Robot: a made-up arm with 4 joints.
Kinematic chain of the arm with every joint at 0, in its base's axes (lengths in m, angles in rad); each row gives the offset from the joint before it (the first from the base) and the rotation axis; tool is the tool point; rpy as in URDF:
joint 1: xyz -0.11 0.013 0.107 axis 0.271 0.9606 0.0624
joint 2: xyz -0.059 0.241 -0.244 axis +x
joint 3: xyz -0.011 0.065 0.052 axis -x
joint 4: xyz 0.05 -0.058 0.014 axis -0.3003 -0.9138 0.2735
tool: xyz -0.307 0.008 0.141 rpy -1.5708 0 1.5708
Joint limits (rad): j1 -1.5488..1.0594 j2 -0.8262..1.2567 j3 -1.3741..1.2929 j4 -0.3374..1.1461
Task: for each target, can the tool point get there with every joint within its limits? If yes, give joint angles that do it. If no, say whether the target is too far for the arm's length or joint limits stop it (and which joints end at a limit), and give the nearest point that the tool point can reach.
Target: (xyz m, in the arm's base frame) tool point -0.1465 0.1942 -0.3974
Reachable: yes | joints -0.6211 0.5881 -0.1364 1.0103
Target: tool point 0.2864 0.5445 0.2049
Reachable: no: joint limits stop it (at a limit: joint 1, joint 4) | nearest point 0.2338 0.4202 -0.2809 | short by 0.504 m
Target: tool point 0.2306 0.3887 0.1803
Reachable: no: joint limits stop it (at a limit: joint 1, joint 2, joint 4) | nearest point 0.1710 0.4152 -0.2739 | short by 0.459 m
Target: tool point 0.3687 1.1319 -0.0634
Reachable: no: too far | nearest point 0.2257 0.4218 -0.2804 | short by 0.756 m
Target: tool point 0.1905 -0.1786 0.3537
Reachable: no: joint limits stop it (at a limit: joint 1, joint 2, joint 4) | nearest point -0.1999 0.0450 0.3808 | short by 0.451 m
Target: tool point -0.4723 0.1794 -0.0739
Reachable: yes | joints 0.0602 0.5855 0.6053 0.6618
